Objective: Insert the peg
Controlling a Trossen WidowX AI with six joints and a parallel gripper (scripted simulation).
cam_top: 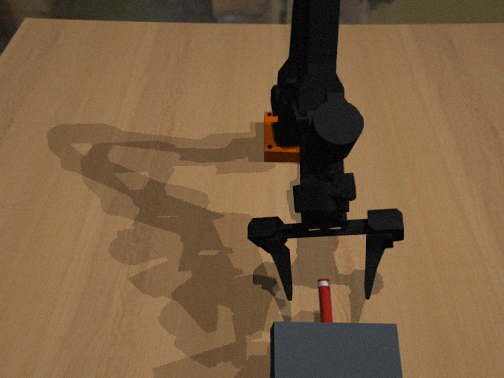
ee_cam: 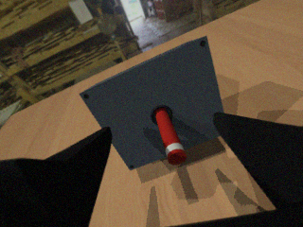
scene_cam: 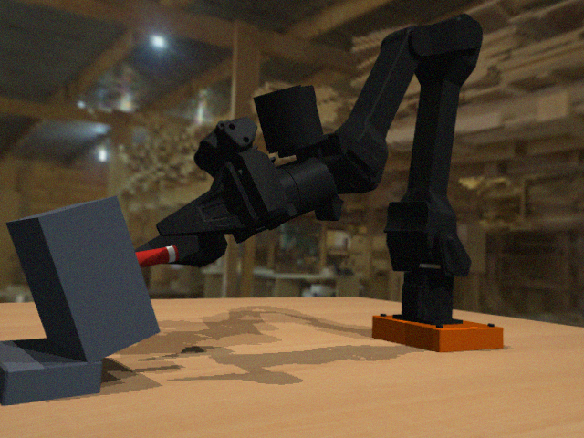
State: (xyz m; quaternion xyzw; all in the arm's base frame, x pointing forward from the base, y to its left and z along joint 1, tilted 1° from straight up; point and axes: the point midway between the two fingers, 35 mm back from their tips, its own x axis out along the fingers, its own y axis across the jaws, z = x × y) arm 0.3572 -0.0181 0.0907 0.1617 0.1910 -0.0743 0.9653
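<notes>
Right now my gripper tip is 1 cm past the round red peg and 1 cm above it. Also, from my gripper tip: sloped panel (5 cm ahead, 3 cm below, 1 cm to the right); then low foot (10 cm below, 8 cm ahead, 1 cm to the right).
</notes>
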